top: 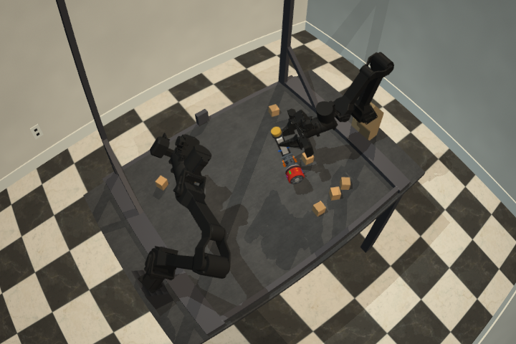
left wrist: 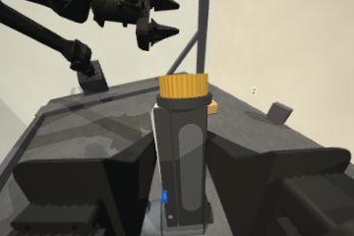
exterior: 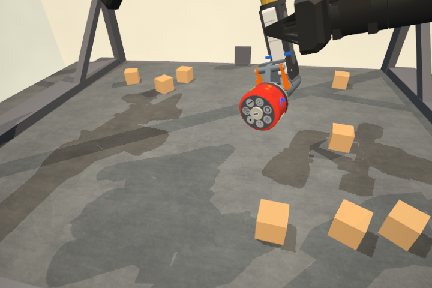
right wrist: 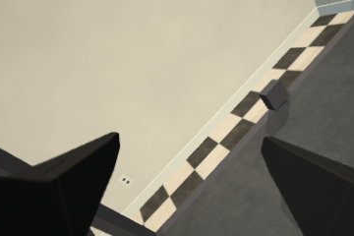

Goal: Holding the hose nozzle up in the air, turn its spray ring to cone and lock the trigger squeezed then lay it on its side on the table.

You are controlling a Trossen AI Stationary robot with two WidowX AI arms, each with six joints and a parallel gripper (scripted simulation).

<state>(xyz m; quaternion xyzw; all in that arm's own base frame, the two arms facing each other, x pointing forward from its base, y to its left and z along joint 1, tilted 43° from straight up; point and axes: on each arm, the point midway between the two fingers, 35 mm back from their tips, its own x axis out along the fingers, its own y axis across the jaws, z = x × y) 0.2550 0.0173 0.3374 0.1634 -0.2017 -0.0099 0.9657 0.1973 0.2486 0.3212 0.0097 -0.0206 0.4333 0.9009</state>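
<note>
The red spray ring lies 29 cm to the left of my right hand, 25 cm ahead of it and 18 cm below it.
</note>
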